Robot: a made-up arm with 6 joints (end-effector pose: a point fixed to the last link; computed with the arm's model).
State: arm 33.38 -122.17 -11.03 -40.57 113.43 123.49
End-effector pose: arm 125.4 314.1 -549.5 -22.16 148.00 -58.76
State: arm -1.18 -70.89 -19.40 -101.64 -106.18 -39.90
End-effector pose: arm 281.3 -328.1 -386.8 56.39 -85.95 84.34
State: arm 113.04 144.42 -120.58 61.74 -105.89 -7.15
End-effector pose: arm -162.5 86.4 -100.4 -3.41 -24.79 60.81
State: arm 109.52 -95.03 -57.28 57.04 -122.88 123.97
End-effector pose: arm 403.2 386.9 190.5 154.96 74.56 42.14
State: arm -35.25 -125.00 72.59 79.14 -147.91 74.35
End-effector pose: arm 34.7 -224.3 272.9 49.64 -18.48 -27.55
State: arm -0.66 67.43 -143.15 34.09 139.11 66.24
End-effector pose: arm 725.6 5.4 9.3 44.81 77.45 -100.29
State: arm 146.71 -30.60 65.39 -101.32 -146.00 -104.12
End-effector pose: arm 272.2 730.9 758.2 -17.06 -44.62 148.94
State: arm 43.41 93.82 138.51 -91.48 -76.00 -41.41
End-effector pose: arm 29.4 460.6 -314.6 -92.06 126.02 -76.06
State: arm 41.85 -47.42 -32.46 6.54 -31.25 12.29
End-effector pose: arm 339.9 -101.4 87.3 71.76 36.78 24.46
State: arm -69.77 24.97 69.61 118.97 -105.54 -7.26
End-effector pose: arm -4.0 179.5 316.2 -77.69 60.63 -47.94
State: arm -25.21 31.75 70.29 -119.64 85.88 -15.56
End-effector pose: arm -206.6 250.7 559.2 -105.31 -22.49 -52.76
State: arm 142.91 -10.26 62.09 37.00 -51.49 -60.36
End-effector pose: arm -47.9 201.0 413.7 17.74 -51.87 63.13
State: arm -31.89 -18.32 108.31 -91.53 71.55 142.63
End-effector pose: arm -221.8 31.6 770.7 -21.62 95.70 69.85
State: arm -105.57 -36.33 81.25 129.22 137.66 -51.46
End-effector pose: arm 43.4 -35.3 107.9 49.23 17.44 103.40
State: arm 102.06 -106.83 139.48 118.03 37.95 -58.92
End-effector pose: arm 236.9 421.6 144.2 45.98 2.01 -154.97
